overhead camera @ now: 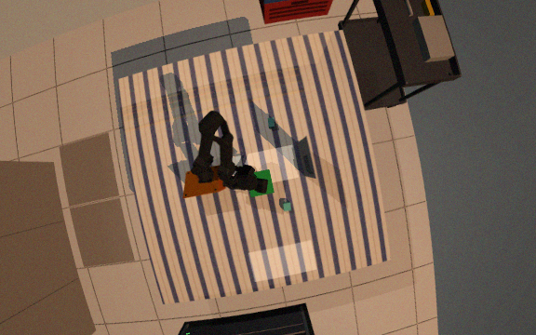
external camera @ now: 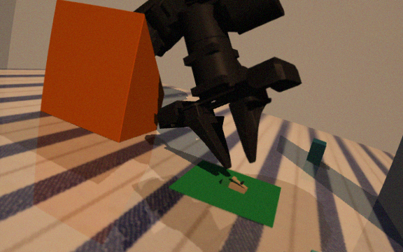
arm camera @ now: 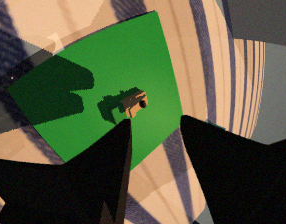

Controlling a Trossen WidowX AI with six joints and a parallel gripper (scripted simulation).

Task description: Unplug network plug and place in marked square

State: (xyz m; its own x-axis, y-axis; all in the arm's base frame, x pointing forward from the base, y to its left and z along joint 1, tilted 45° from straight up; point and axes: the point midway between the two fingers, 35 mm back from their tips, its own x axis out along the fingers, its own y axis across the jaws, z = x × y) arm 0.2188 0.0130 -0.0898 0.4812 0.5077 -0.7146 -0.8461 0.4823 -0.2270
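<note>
My gripper tip is now 30 mm above the network plug. Round my gripper tip: green marked square: 30 mm below; dark upright panel: 220 mm ahead, 90 mm to the left, 100 mm above.
</note>
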